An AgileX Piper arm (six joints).
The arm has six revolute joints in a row. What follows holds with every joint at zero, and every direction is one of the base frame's.
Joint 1 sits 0.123 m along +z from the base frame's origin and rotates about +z.
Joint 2 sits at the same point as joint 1 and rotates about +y.
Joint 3 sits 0.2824 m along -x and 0.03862 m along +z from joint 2 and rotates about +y.
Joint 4 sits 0.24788 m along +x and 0.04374 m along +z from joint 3 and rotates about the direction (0.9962, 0, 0.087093).
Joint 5 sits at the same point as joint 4 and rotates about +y.
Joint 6 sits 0.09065 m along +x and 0.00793 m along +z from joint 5 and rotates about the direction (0.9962, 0, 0.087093).
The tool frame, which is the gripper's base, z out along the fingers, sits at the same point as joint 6; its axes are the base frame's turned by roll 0, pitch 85.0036 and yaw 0 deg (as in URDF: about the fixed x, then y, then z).
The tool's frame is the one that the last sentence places.
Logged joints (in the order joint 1, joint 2, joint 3, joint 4, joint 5, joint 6), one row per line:
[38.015, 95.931, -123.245, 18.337, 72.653, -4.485]
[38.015, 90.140, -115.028, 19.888, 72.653, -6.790]
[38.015, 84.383, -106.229, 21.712, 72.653, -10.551]
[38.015, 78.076, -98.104, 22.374, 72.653, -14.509]
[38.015, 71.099, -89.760, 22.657, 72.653, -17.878]
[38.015, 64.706, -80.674, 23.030, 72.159, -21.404]
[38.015, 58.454, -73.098, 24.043, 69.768, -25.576]
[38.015, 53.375, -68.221, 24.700, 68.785, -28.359]
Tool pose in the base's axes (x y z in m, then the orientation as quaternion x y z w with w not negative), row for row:
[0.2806, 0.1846, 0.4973, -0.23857, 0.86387, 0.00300, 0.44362]
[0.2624, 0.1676, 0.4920, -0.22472, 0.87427, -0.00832, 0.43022]
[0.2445, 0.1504, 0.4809, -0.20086, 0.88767, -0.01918, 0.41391]
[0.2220, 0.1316, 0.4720, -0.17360, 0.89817, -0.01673, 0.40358]
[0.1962, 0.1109, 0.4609, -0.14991, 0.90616, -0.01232, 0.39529]
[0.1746, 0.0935, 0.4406, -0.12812, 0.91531, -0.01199, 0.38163]
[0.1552, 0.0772, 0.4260, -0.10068, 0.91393, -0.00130, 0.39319]
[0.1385, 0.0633, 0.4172, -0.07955, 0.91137, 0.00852, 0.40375]
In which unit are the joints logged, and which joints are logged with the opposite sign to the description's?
The joints are logged in degrees. Opposite sign: joint 4, joint 6.
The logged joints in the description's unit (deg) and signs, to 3 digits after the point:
[38.015, 95.931, -123.245, -18.337, 72.653, 4.485]
[38.015, 90.140, -115.028, -19.888, 72.653, 6.790]
[38.015, 84.383, -106.229, -21.712, 72.653, 10.551]
[38.015, 78.076, -98.104, -22.374, 72.653, 14.509]
[38.015, 71.099, -89.760, -22.657, 72.653, 17.878]
[38.015, 64.706, -80.674, -23.030, 72.159, 21.404]
[38.015, 58.454, -73.098, -24.043, 69.768, 25.576]
[38.015, 53.375, -68.221, -24.700, 68.785, 28.359]

